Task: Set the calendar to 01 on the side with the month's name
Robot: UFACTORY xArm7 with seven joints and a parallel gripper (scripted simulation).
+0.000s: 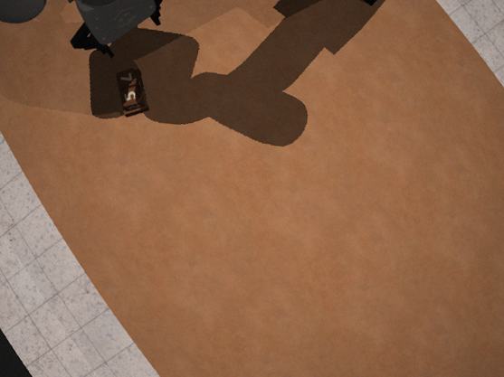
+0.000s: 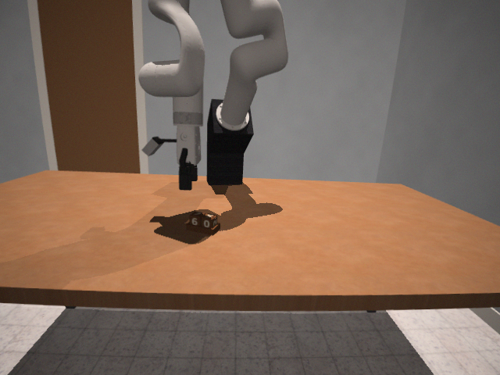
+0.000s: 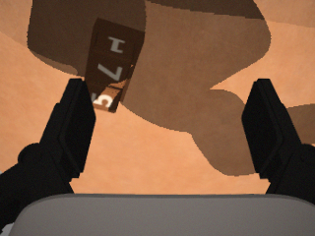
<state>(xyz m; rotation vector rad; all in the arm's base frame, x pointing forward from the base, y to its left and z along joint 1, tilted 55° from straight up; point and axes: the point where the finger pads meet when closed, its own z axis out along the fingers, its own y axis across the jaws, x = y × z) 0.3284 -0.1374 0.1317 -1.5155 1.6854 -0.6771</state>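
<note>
My hand is 90 mm above the cube, 50 mm short of it and 30 mm to the right of it. Round my hand: calendar tray 110 mm below, 50 mm to the left, 50 mm ahead.
</note>
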